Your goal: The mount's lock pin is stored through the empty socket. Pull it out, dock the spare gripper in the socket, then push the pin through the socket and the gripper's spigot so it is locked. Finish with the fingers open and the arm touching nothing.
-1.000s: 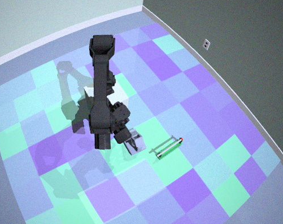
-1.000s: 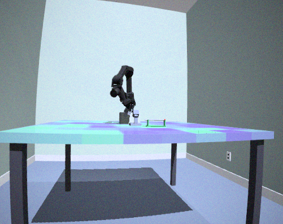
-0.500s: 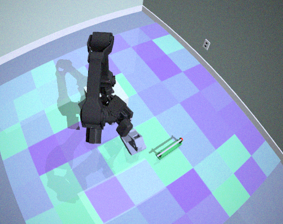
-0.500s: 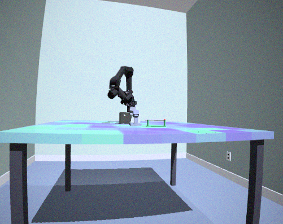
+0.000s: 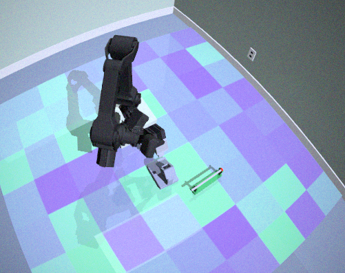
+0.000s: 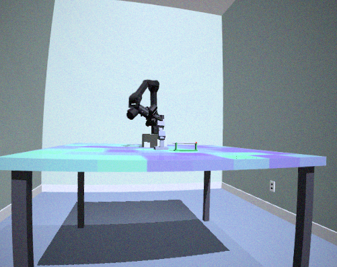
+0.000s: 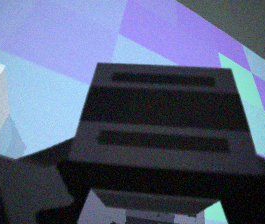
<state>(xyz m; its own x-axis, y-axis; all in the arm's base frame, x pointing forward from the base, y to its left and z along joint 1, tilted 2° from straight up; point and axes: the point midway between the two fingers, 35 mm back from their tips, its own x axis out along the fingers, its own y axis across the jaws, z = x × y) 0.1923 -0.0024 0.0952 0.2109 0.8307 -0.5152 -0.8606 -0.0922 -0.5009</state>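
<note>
My gripper tip is now 17 cm short of the green rack, 14 cm above it and 13 cm to the right of it. Round my gripper tip: spare gripper (1 cm to the right, 1 cm below, 1 cm ahead); grey mount (12 cm below, 8 cm ahead, 1 cm to the right).
</note>
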